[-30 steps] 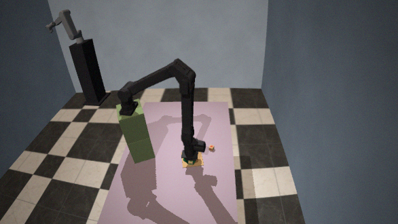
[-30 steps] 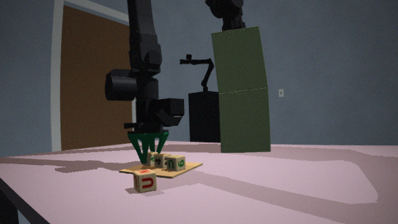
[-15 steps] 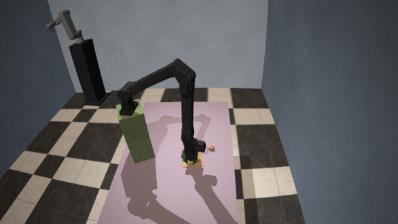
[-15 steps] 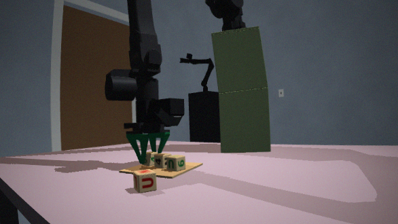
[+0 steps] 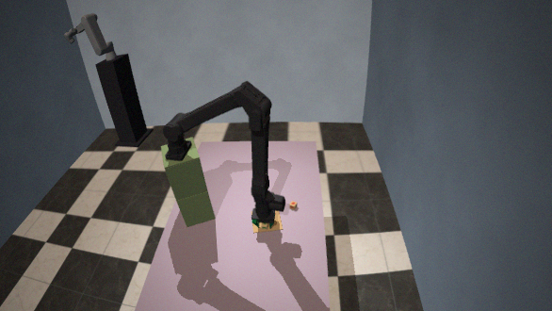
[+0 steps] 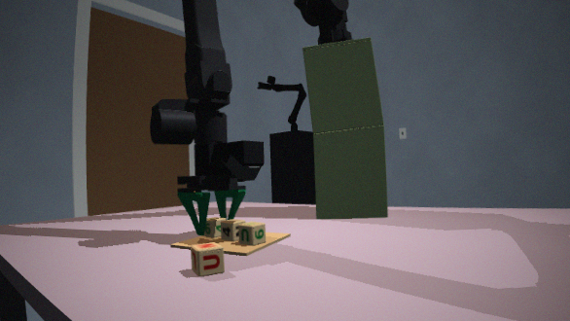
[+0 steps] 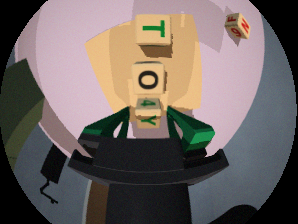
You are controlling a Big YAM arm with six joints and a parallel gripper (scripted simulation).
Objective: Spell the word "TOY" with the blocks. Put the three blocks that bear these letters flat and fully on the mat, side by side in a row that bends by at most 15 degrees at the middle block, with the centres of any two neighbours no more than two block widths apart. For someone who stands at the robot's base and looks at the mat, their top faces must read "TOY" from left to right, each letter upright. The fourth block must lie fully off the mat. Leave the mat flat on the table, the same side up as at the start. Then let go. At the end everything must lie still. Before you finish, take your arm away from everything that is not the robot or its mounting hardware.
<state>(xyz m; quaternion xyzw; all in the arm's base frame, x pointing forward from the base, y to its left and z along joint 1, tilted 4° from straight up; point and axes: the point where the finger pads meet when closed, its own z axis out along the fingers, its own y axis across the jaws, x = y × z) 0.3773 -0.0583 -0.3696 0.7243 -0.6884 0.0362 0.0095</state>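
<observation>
Right now my hand is right at the letter block. From my hand the other things lie so: tan mat: 50 mm to the left, 20 mm below; then black-lettered block: 50 mm to the left.
</observation>
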